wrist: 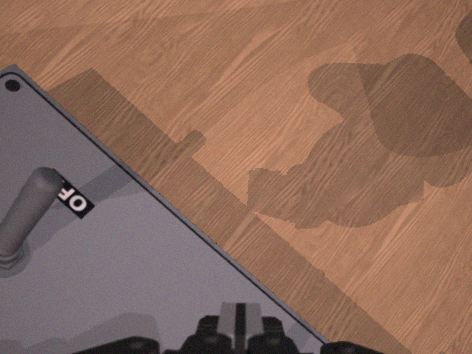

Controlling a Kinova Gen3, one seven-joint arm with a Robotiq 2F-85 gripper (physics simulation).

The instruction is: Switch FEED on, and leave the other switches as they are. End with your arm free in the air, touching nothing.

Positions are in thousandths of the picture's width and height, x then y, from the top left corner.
Scene:
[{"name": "my gripper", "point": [510, 931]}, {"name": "grey switch panel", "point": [236, 730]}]

